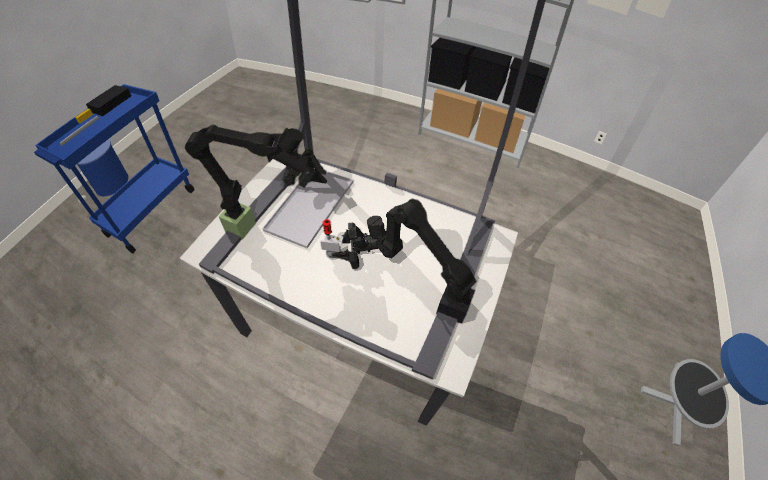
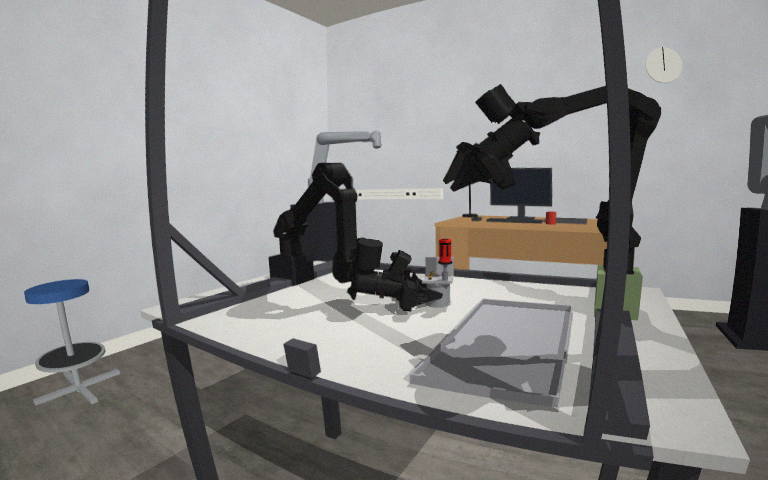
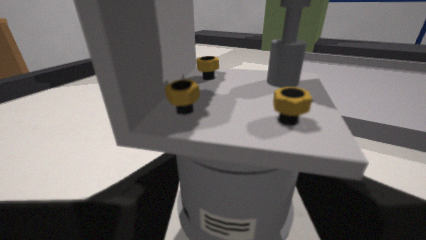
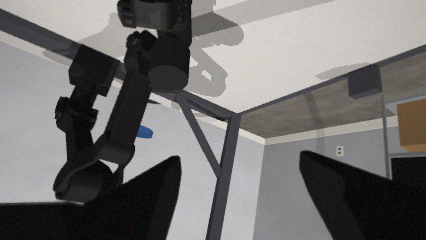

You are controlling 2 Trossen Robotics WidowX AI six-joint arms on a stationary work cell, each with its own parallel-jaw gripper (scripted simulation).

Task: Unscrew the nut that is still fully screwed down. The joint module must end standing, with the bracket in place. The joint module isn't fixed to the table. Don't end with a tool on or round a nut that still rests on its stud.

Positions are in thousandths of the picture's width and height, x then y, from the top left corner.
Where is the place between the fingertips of my right gripper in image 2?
583,389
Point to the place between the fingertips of my left gripper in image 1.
At 432,518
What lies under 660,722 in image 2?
A shallow grey tray.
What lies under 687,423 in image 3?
A nut.
